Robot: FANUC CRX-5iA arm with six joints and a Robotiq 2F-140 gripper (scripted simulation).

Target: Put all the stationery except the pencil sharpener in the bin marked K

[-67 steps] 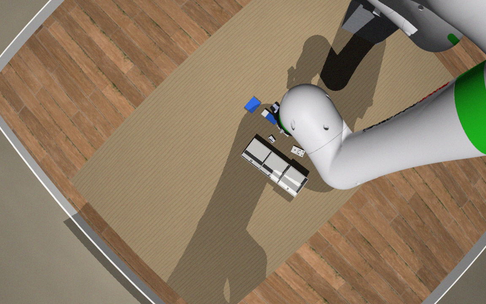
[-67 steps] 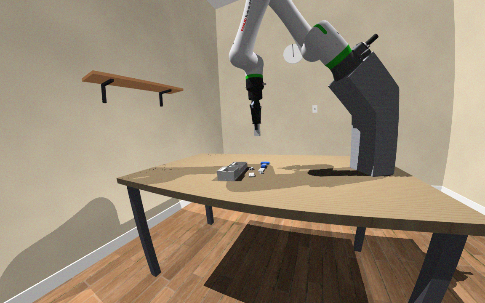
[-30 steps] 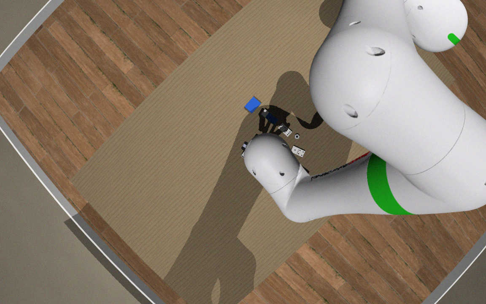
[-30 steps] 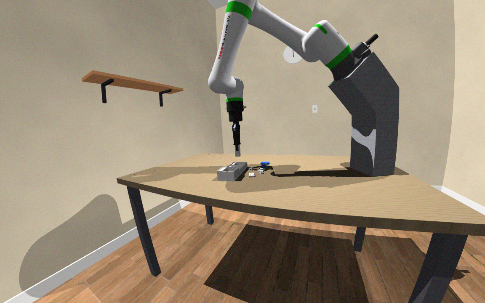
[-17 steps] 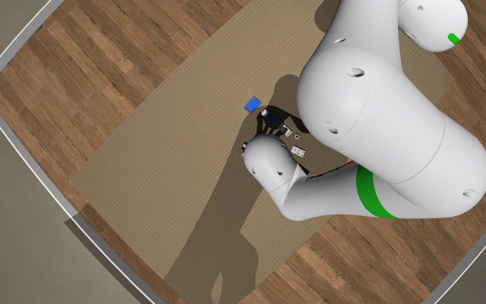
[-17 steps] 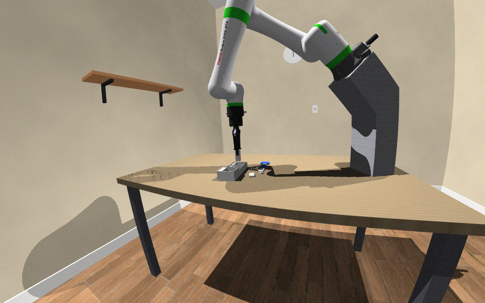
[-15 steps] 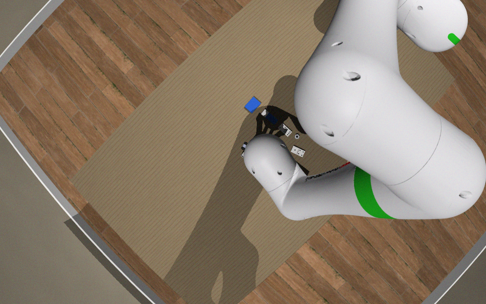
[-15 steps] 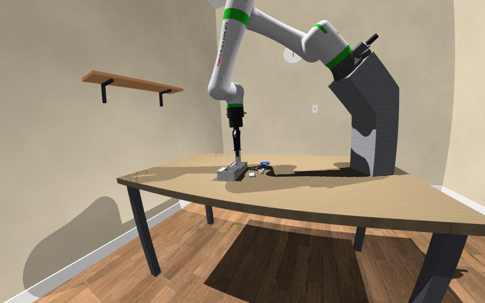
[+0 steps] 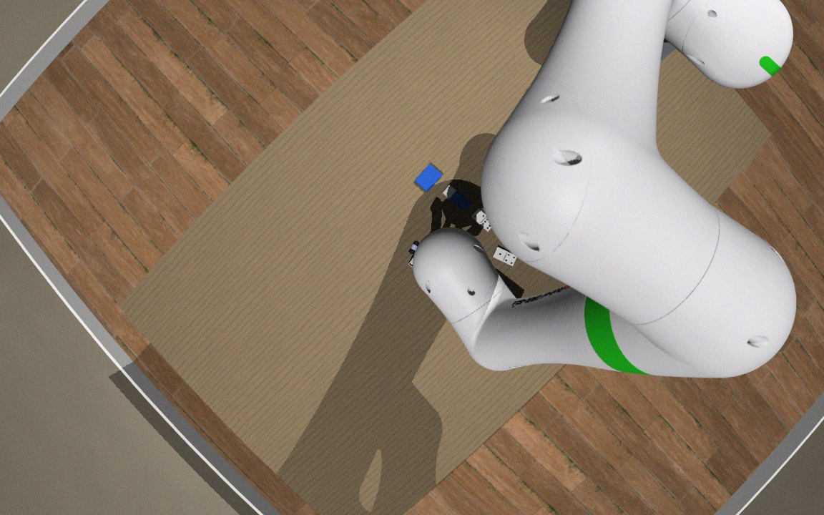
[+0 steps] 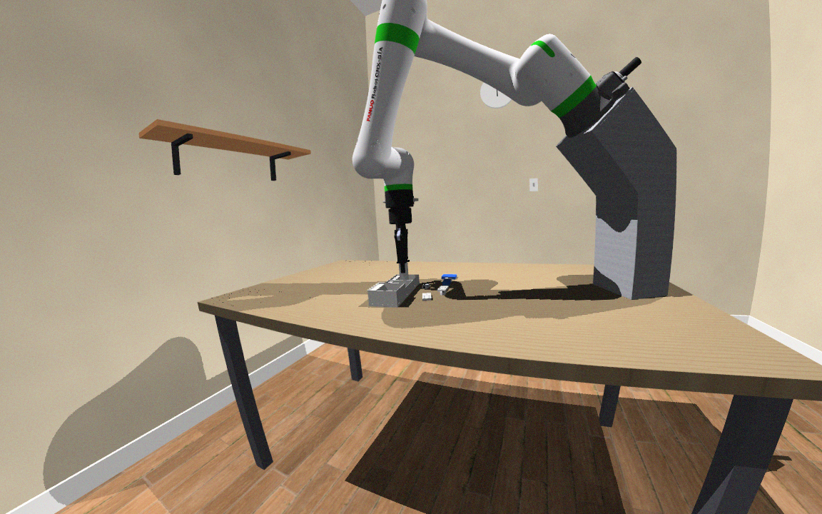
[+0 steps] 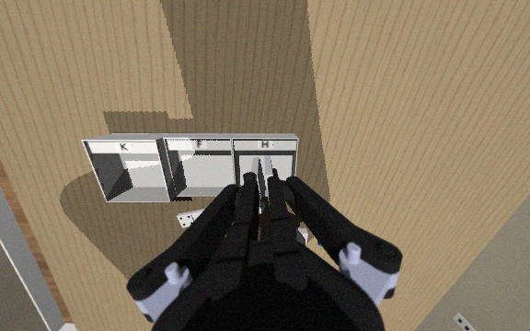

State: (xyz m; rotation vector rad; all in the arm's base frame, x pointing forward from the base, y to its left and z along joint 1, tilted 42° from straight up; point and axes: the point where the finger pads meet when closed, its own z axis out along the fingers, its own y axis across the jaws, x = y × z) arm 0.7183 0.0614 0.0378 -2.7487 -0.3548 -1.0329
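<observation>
My hand is 8 cm to the right of the grey bin, 3 cm above it and 2 cm past it. From my hand the other things lie so: silver pencil sharpener: 8 cm behind, 4 cm below; then white eraser: 12 cm behind, 8 cm to the right, 4 cm below; then small dark ring: 16 cm behind, 5 cm below, 4 cm to the left.
</observation>
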